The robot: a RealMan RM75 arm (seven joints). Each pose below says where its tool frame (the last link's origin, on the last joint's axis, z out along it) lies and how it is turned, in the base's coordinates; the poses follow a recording.
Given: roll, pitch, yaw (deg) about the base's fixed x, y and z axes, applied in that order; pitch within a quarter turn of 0, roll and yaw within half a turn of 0; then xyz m.
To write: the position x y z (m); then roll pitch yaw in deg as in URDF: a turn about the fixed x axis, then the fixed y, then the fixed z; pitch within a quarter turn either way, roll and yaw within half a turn. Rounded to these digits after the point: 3 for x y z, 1 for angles.
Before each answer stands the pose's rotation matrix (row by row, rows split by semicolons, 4 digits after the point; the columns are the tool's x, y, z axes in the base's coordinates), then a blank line. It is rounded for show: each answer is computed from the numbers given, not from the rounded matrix.
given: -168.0 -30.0 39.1 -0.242 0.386 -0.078
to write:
0.6721 0.6976 0.2484; 0.5462 -0.6935 0.4698; 0.5000 -0.1801 -0.8471

-0.242 0.386 -0.078 -168.0 -30.0 39.1
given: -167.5 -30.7 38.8 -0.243 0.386 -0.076
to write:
0.6701 0.6979 0.2528; 0.5388 -0.6916 0.4810; 0.5105 -0.1861 -0.8395

-0.243 0.386 -0.076 -167.5 -30.7 38.8
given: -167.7 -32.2 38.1 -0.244 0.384 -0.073
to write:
0.6659 0.6922 0.2783; 0.5221 -0.6988 0.4889; 0.5329 -0.1803 -0.8268

-0.244 0.384 -0.073 -167.7 -32.2 38.1
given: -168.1 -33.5 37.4 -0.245 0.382 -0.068
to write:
0.6625 0.6847 0.3038; 0.5065 -0.7082 0.4918; 0.5519 -0.1720 -0.8160

-0.245 0.382 -0.068 -168.1 -33.5 37.4
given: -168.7 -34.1 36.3 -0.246 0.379 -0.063
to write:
0.6674 0.6691 0.3271; 0.4902 -0.7253 0.4834; 0.5606 -0.1623 -0.8120

-0.246 0.379 -0.063 -168.7 -34.1 36.3
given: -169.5 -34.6 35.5 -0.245 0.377 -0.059
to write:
0.6701 0.6552 0.3487; 0.4780 -0.7404 0.4726; 0.5678 -0.1500 -0.8094

-0.245 0.377 -0.059 -169.5 -34.6 35.5
